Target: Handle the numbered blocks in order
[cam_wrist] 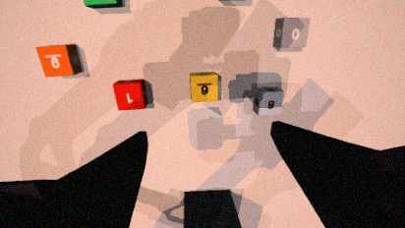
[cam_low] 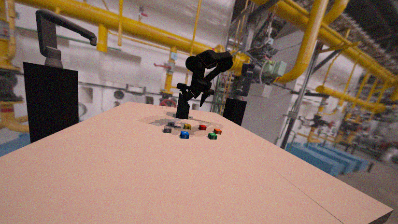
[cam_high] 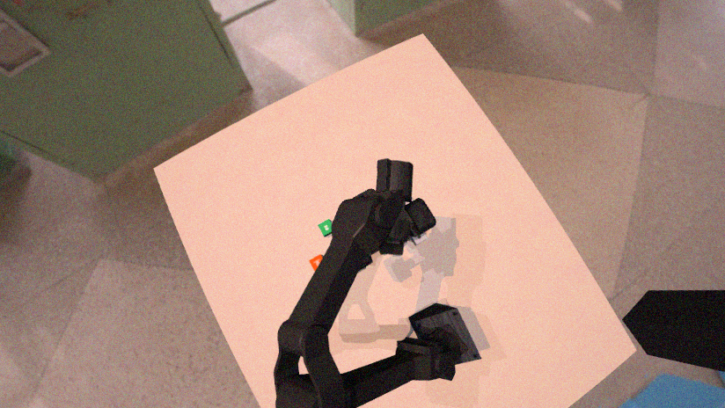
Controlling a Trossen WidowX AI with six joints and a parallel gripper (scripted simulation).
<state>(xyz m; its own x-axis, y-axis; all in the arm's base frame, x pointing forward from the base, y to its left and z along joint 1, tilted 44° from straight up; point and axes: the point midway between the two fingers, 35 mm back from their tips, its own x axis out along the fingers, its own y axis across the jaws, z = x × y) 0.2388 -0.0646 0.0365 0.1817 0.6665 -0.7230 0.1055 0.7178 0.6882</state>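
The grey block is 5 cm ahead of my gripper tip, 12 cm to the right of it and 12 cm below it. Round my gripper tip: yellow block: 1 cm to the right, 12 cm below; then white block: 4 cm behind, 9 cm to the right, 12 cm below; then red block: 8 cm to the left, 12 cm below.
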